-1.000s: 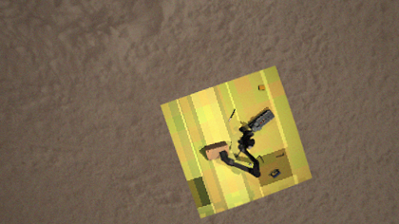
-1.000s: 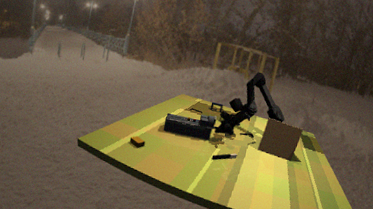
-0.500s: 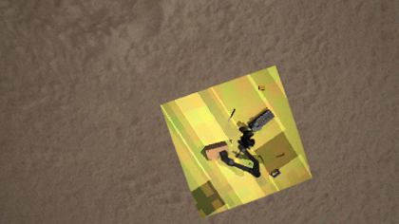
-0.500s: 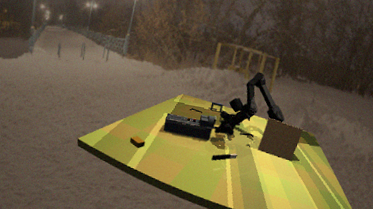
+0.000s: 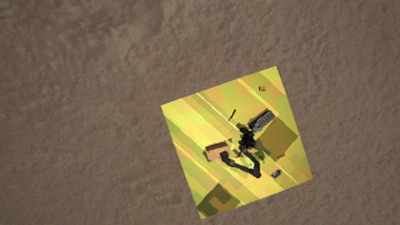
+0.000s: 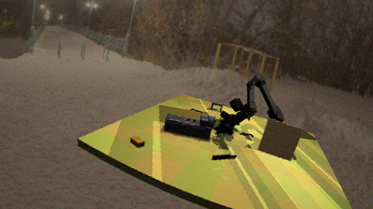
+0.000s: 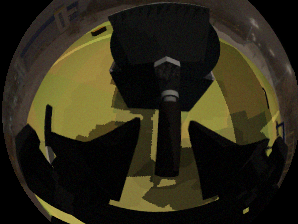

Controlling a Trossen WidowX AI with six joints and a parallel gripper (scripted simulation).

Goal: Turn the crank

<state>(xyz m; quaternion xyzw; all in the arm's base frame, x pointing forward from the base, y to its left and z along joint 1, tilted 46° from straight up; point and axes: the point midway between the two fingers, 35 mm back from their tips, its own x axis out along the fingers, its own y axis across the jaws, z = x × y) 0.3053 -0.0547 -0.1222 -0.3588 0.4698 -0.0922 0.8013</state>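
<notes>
Right now the crank handle is 30 mm above my gripper tip and 20 mm behind it. Round my gripper tip: black stick: 210 mm to the left, 100 mm behind, 30 mm below; red pointer: 130 mm ahead, 50 mm above, 30 mm to the left; grey block: 140 mm to the right, 70 mm behind.
</notes>
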